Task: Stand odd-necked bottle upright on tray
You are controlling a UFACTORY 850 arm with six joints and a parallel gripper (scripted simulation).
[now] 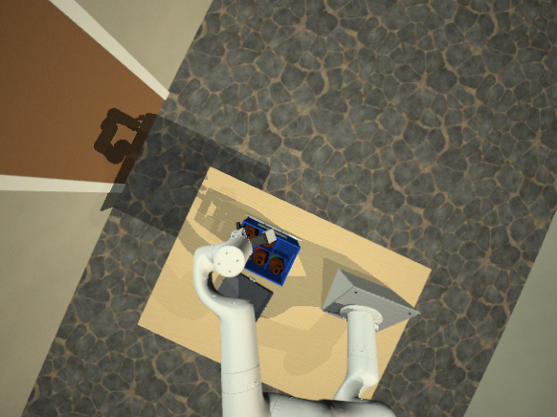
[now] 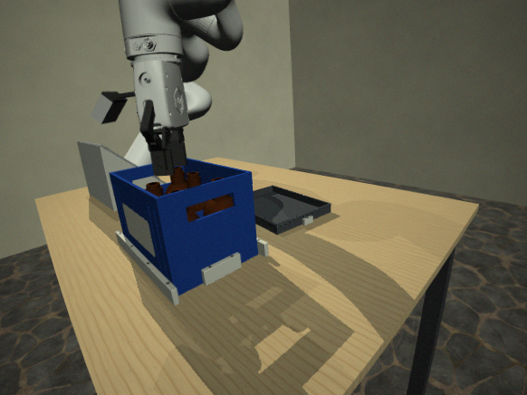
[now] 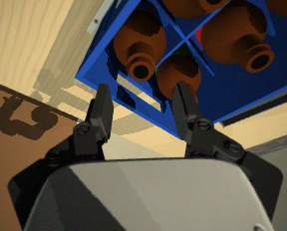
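My gripper is now 80 mm past the blue crate, 60 mm to the right of it and 130 mm above it. From my hand the other things lie so: brown bottle (160 mm behind, 110 mm to the left, 130 mm below); then dark tray (50 mm behind, 340 mm to the left, 210 mm below).
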